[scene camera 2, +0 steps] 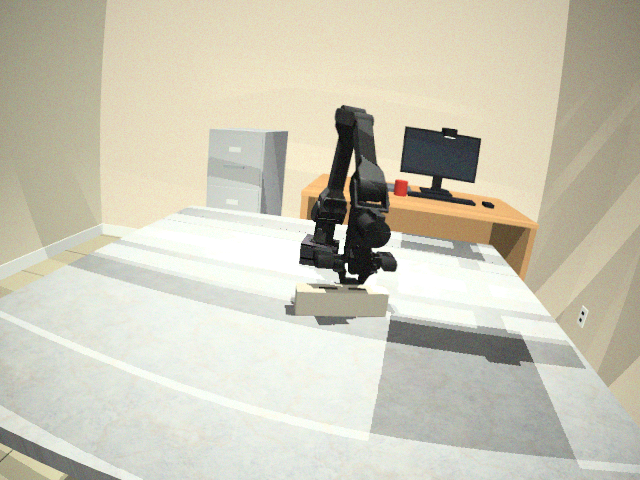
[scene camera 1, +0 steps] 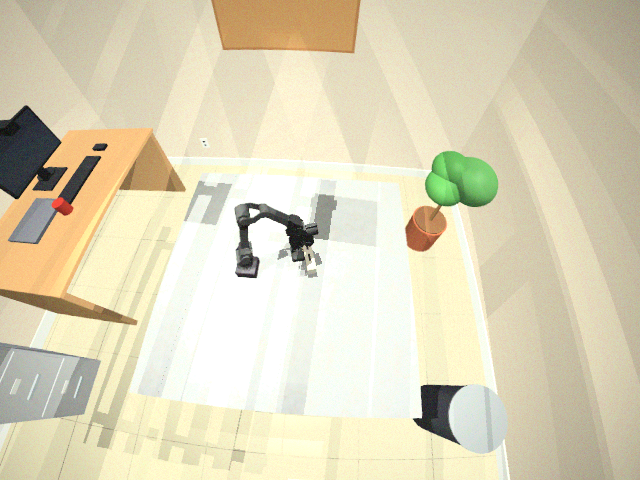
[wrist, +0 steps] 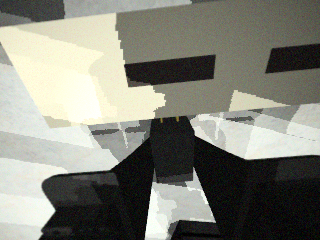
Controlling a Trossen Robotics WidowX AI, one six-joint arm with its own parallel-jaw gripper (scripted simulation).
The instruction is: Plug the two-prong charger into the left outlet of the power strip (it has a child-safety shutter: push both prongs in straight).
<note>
The gripper (scene camera 2: 349, 292) holds a two-prong charger (wrist: 172, 139).
The gripper also shows in the wrist view (wrist: 170, 138).
</note>
